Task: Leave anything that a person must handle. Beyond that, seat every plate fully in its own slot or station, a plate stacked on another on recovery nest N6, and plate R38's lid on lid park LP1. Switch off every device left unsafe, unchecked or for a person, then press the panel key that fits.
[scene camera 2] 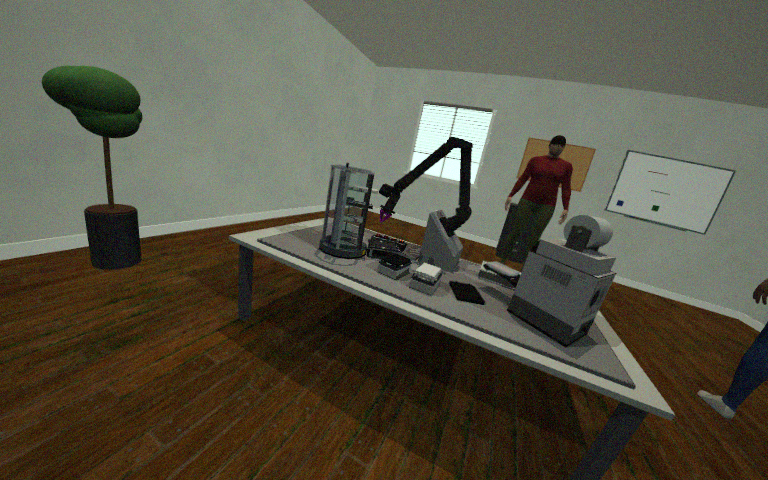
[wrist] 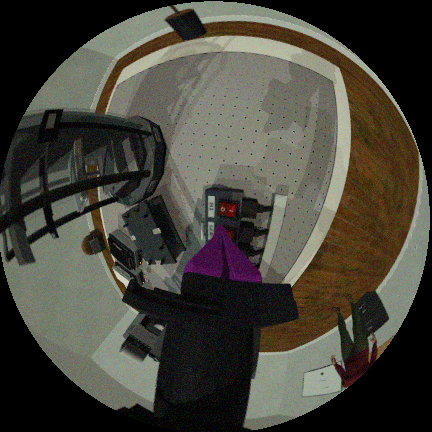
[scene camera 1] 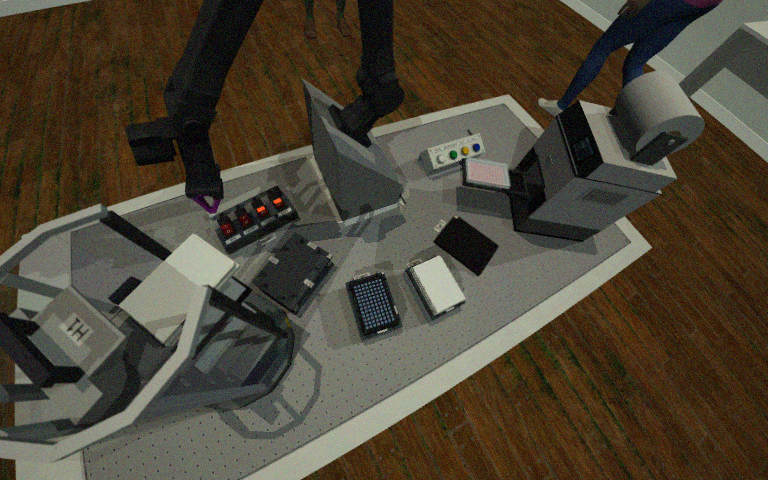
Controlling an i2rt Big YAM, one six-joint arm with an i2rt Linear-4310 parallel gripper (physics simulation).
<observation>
My gripper (scene camera 1: 212,212) is shut, with nothing in its grasp. I also see a well plate (scene camera 1: 375,310), a plate hotel (scene camera 1: 86,372) and a button box (scene camera 1: 439,160).
My gripper also shows in the wrist view (wrist: 218,228). The plate hotel shows as well in scene camera 2 (scene camera 2: 349,191) and in the wrist view (wrist: 115,157).
</observation>
